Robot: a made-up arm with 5 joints.
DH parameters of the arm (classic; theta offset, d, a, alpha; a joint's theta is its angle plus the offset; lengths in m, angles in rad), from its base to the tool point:
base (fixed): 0.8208 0 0.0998 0
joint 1: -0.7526 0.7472 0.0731 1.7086
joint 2: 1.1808 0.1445 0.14 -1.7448
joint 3: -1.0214 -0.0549 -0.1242 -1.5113
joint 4: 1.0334 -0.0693 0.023 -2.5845
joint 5: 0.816 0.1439 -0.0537 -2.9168
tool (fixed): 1.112 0.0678 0 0
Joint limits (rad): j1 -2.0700..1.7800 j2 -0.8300..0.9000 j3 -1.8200..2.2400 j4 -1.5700..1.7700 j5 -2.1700..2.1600
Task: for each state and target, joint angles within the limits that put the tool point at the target. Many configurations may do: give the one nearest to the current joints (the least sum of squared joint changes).
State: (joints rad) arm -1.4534 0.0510 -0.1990 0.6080 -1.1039
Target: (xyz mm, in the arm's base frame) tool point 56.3 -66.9 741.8
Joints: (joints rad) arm -1.7128 0.2960 -0.6540 0.5643 -1.1781
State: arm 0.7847 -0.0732 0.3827 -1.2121 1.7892
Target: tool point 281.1 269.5 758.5
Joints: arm 1.5436 0.4832 0.3533 -1.2071 1.6960
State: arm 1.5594 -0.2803 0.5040 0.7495 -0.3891
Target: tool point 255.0 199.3 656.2
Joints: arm 1.7800 0.1182 0.6968 0.6086 -0.5116
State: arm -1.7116 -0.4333 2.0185 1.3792 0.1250
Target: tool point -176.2 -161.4 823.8
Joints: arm -1.1288 -0.0520 1.6812 1.7700 0.0999
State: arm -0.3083 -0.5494 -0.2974 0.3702 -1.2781
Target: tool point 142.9 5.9 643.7
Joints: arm -0.0932 -0.6274 -0.3132 0.4326 -1.7763
